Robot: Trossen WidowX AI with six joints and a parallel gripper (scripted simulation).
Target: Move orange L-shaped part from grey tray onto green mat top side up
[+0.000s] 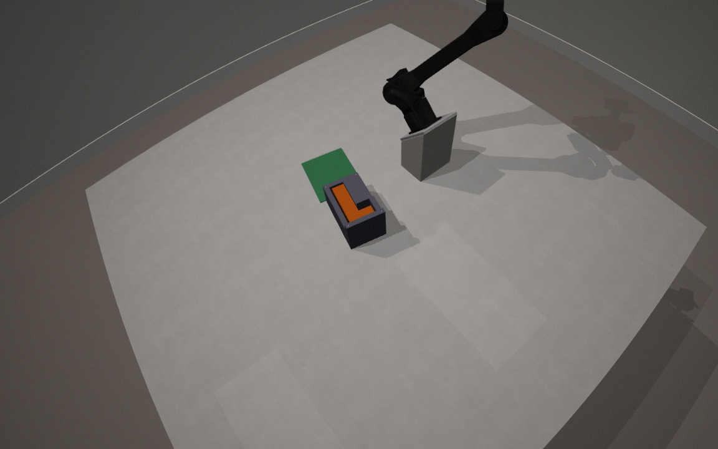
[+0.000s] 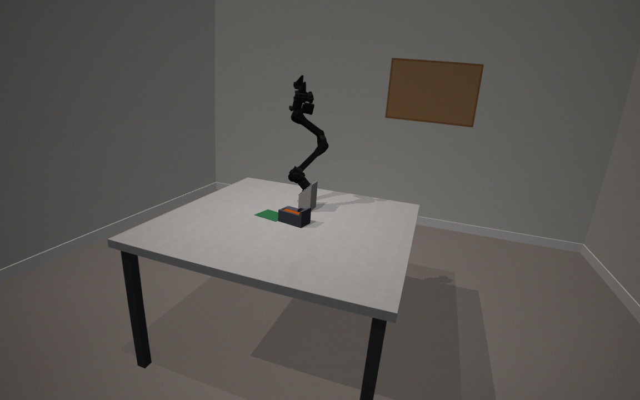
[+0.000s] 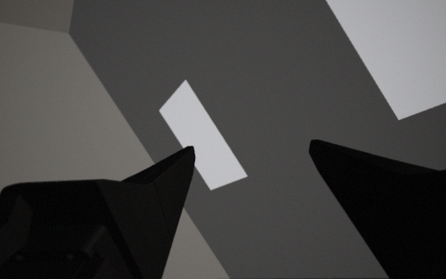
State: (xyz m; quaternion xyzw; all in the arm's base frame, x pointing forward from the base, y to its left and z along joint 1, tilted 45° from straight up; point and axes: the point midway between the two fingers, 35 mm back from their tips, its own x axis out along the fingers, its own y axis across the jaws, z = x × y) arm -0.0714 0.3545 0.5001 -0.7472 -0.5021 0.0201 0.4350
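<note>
The orange L-shaped part is 380 mm ahead of my gripper tip, 90 mm to the left of it and 700 mm below it. Round my gripper tip: green mat: 330 mm ahead, 70 mm to the right, 770 mm below.
</note>
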